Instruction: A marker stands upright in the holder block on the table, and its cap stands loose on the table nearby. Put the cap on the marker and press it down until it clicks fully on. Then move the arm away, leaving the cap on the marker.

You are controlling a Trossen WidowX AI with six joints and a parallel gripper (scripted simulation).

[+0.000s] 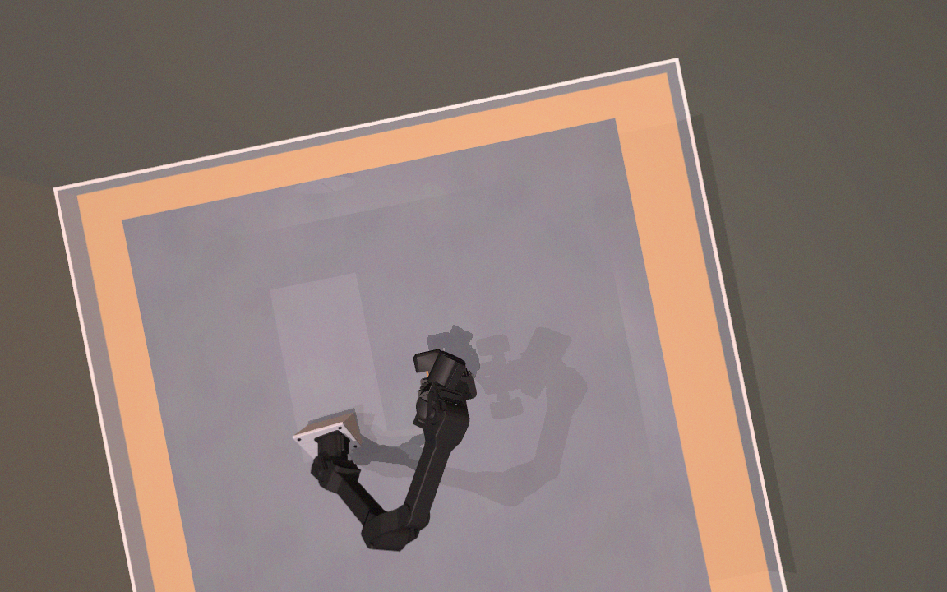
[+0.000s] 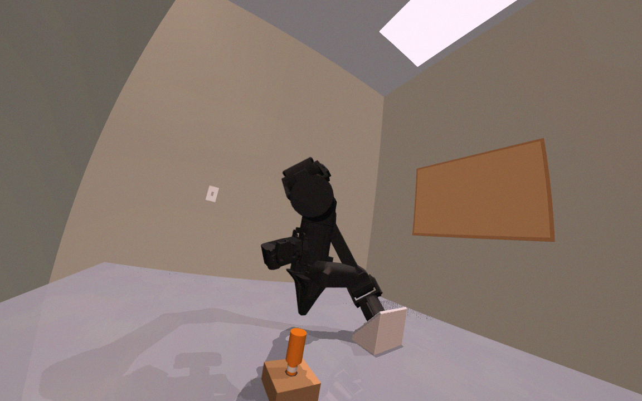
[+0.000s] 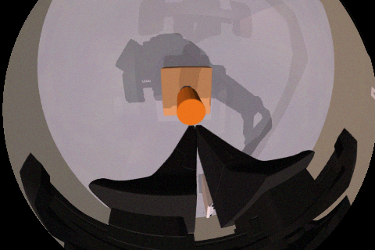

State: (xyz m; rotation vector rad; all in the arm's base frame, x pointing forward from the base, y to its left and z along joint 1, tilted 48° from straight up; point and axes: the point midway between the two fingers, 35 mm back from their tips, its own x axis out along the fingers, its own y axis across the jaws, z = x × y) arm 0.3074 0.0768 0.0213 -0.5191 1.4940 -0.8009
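The orange cap is 60 mm below my gripper tip.
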